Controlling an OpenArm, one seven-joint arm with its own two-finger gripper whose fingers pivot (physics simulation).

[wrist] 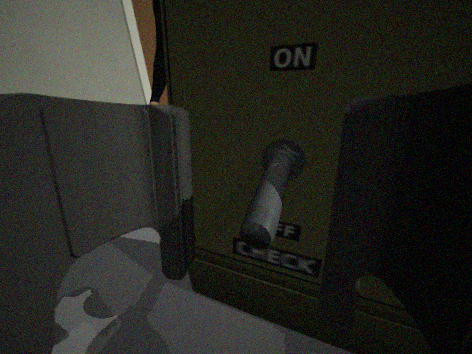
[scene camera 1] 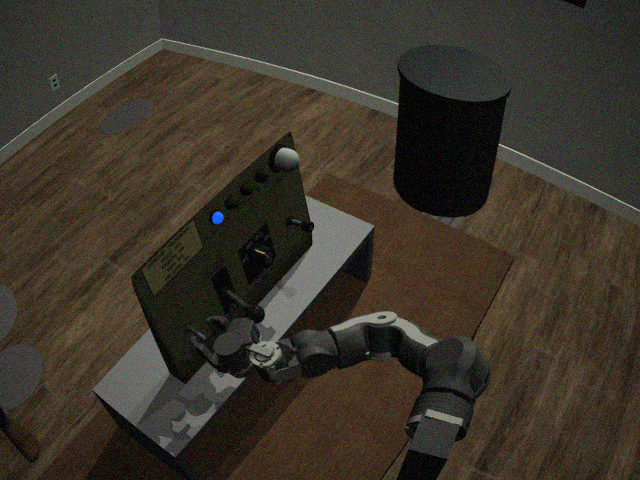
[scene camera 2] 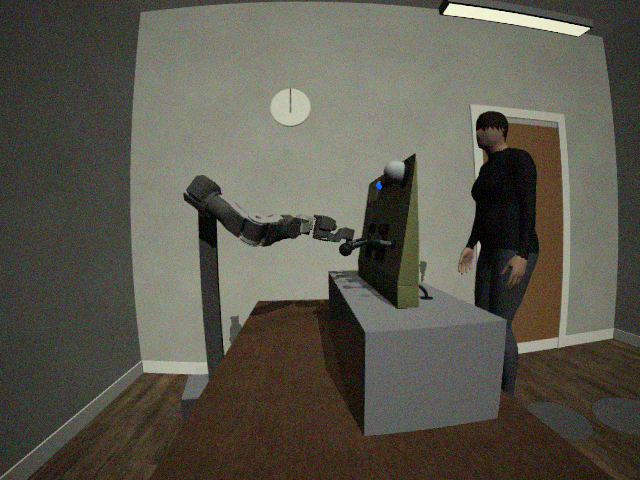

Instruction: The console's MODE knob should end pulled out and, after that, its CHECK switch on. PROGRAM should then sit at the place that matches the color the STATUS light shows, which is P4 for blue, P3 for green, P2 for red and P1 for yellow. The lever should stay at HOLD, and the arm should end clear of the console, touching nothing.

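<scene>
The console (scene camera 1: 165,320) (scene camera 2: 407,268) stands upright. Its STATUS light (scene camera 1: 217,218) (scene camera 2: 378,184) shows blue. The CHECK switch (wrist: 268,202) points down towards OFF in the wrist view. My gripper (scene camera 1: 201,328) (scene camera 2: 352,234) (wrist: 255,200) is partly open in front of the switch, one finger on each side of it, with a gap on both sides. A long black lever (scene camera 1: 242,304) sticks out of a slot beside the gripper. A black knob on a stem (scene camera 1: 301,223) stands out at the console's right. A dark window (scene camera 1: 251,264) holds a part with a yellow mark. Labels for MODE, PROGRAM and HOLD are not legible.
A white dome (scene camera 1: 286,158) (scene camera 2: 394,171) and several dark round lamps (scene camera 1: 246,187) run along the console's top. The console stands on a grey block (scene camera 1: 336,222) (scene camera 2: 429,372). A person (scene camera 2: 504,206) stands behind it. A black drum (scene camera 1: 447,139) stands at the back.
</scene>
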